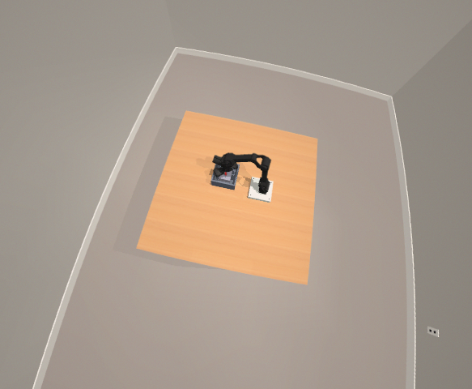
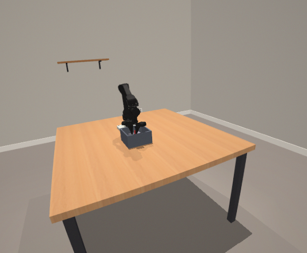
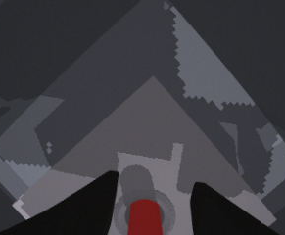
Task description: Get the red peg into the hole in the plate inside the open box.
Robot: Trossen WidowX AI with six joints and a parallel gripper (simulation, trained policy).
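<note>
Right now my gripper tip is 10 mm past the red peg, 10 mm to the right of it and 10 mm above it. The rest, counted from my gripper tip: dark grey box: 10 mm behind, 10 mm to the left, 40 mm below; grey plate: 10 mm behind, 10 mm to the left, 20 mm below.
</note>
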